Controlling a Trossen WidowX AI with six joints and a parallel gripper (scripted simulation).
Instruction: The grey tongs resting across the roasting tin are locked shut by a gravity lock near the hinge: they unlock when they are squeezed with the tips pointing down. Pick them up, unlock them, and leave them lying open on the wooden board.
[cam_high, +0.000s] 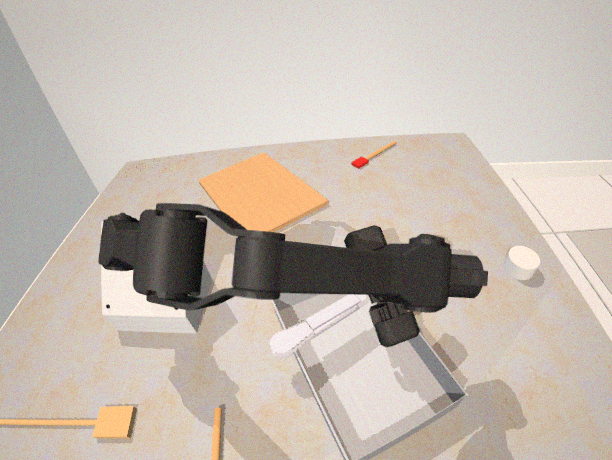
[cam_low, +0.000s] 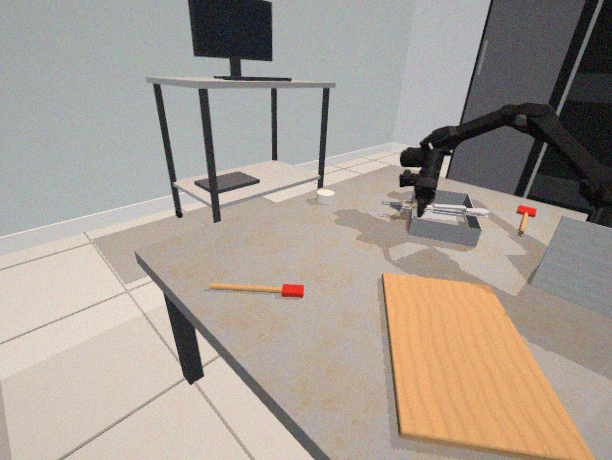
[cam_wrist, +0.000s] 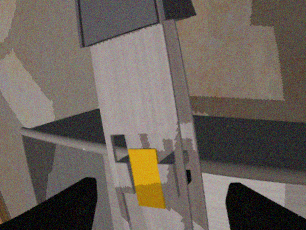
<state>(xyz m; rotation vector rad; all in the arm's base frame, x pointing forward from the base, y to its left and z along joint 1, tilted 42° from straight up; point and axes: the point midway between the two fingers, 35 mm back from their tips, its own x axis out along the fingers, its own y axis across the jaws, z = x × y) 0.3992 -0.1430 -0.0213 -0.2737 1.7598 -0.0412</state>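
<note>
Now: gripper tip 40 mm past the grey roasting tin, 100 mm to the left of it and 10 mm above it. Also, from my gripper tip: yellow lock piece: 20 mm ahead, 30 mm above; wooden board: 240 mm behind, 410 mm to the left, 30 mm below.
</note>
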